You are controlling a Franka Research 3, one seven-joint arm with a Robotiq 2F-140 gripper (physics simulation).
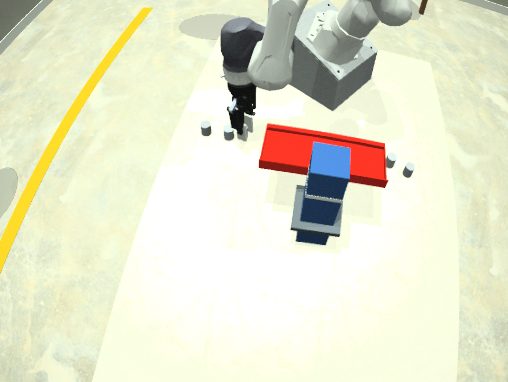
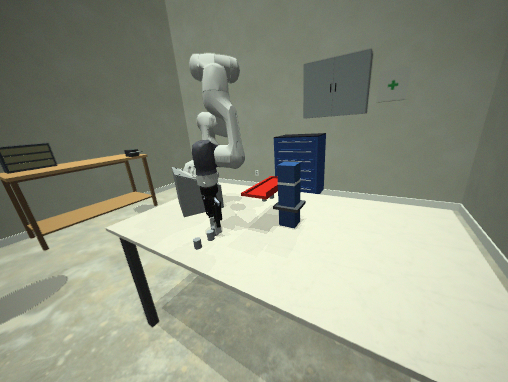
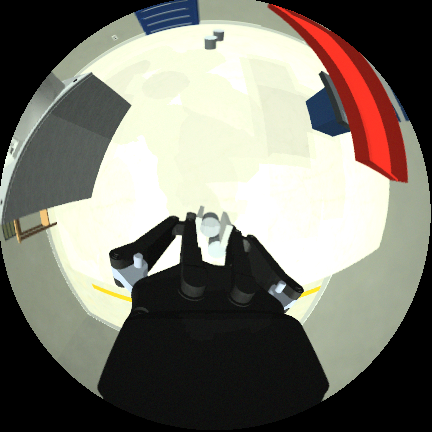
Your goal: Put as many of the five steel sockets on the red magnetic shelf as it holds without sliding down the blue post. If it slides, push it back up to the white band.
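The gripper (image 1: 242,132) (image 2: 216,229) (image 3: 212,229) is low at the table, its pads shut on a steel socket (image 3: 210,226). A second socket (image 1: 228,132) (image 2: 210,234) (image 3: 216,249) stands beside the fingers; a third (image 1: 206,128) (image 2: 197,243) stands farther out. Two more sockets (image 1: 391,160) (image 1: 409,170) (image 3: 210,43) (image 3: 218,35) stand beyond the shelf's other end. The red shelf (image 1: 285,147) (image 2: 261,188) (image 3: 365,90) is raised at the blue post (image 1: 327,177) (image 2: 289,196), near the white band (image 1: 324,198) (image 2: 289,184). No socket shows on the shelf; its contact with the post is hidden.
A grey collar (image 1: 297,215) (image 2: 299,205) surrounds the post low down. The arm's grey base block (image 1: 315,75) (image 3: 75,145) stands behind the shelf on the pale table (image 1: 250,300) (image 2: 380,260). A blue drawer cabinet (image 2: 312,155) and a wooden bench (image 2: 90,164) are farther back.
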